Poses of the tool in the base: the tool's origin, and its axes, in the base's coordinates. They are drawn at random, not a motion.
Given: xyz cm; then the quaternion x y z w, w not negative.
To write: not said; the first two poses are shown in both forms.
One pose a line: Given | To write
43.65 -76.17 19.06 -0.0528 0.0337 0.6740 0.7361 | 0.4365 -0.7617 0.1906 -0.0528 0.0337 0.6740 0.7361
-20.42 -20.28 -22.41 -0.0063 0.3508 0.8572 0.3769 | -0.2042 -0.2028 -0.2241 -0.0063 0.3508 0.8572 0.3769
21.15 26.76 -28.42 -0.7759 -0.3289 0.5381 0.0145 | 0.2115 0.2676 -0.2842 -0.7759 -0.3289 0.5381 0.0145
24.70 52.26 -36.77 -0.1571 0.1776 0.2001 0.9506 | 0.2470 0.5226 -0.3677 -0.1571 0.1776 0.2001 0.9506
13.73 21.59 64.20 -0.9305 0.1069 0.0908 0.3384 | 0.1373 0.2159 0.6420 -0.9305 0.1069 0.0908 0.3384
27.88 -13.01 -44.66 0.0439 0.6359 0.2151 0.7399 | 0.2788 -0.1301 -0.4466 0.0439 0.6359 0.2151 0.7399
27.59 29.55 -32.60 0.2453 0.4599 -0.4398 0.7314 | 0.2759 0.2955 -0.3260 0.2453 0.4599 -0.4398 0.7314
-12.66 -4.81 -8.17 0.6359 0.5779 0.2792 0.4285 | -0.1266 -0.0481 -0.0817 0.6359 0.5779 0.2792 0.4285
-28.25 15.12 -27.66 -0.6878 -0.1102 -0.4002 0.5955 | -0.2825 0.1512 -0.2766 -0.6878 -0.1102 -0.4002 0.5955
